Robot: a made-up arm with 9 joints. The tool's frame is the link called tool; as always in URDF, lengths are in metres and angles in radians.
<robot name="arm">
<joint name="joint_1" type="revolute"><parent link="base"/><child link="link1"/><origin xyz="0 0 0.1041"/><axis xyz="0 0 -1"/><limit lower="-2.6" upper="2.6" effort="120" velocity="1.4"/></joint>
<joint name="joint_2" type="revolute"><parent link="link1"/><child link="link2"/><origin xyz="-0.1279 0.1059 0.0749"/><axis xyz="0 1 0"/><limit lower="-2.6" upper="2.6" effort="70" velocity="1.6"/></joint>
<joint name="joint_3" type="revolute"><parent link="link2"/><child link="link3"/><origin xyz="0.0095 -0.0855 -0.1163"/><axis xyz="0 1 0"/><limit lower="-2.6" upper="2.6" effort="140" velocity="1.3"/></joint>
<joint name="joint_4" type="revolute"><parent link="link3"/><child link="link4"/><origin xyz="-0.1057 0.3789 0.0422"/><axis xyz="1 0 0"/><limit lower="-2.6" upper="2.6" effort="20" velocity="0.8"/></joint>
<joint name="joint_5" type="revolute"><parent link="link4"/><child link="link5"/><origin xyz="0.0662 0.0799 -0.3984"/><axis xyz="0 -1 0"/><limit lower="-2.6" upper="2.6" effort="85" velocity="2.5"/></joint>
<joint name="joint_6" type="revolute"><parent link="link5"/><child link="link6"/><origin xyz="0.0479 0.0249 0.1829"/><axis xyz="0 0 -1"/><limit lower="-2.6" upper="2.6" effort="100" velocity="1"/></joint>
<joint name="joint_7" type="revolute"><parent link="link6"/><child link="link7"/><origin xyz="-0.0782 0.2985 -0.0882"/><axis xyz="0 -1 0"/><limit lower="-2.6" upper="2.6" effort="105" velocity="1.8"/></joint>
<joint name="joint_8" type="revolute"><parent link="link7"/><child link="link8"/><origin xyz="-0.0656 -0.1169 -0.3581"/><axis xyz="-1 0 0"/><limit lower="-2.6" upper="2.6" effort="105" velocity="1.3"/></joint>
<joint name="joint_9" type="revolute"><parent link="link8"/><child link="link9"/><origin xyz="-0.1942 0.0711 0.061"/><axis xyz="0 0 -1"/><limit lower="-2.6" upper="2.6" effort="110" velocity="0.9"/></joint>
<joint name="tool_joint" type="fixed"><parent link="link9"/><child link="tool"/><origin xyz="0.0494 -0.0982 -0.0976"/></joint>
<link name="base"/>
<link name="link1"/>
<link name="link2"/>
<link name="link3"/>
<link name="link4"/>
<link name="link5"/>
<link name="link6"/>
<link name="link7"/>
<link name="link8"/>
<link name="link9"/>
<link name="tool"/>
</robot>
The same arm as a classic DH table. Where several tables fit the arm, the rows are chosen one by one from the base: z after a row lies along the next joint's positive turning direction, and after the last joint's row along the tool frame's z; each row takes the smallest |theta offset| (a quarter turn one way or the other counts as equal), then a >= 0, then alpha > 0; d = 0 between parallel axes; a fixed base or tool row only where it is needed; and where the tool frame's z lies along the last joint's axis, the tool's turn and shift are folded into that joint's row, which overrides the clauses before.
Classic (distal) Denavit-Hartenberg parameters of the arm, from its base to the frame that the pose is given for. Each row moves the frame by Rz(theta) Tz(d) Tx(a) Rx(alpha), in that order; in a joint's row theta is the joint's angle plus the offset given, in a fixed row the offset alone. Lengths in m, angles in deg.
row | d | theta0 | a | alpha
base (fixed) | 0 | 0 | 0 | 180
joint_1 | -0.179 | 0 | -0.1279 | 90
joint_2 | 0 | 85.33 | 0.1167 | 0
joint_3 | 0.3993 | 4.67 | -0.0422 | 90
joint_4 | -0.0395 | 0 | 0.3984 | 90
joint_5 | -0.1048 | 90 | 0.0479 | 90
joint_6 | -0.0947 | 0 | -0.0782 | -90
joint_7 | -0.1816 | -90 | 0.3581 | 90
joint_8 | 0.2598 | -90 | 0.0711 | -90
joint_9 | 0 | -26.7 | -0.1099 | 180
tool (fixed) | -0.0366 | -116.7 | 0 | 0
Joint limits (deg, base to tool): -148.97..148.97 -148.97..148.97 -148.97..148.97 -148.97..148.97 -148.97..148.97 -148.97..148.97 -148.97..148.97 -148.97..148.97 -148.97..148.97

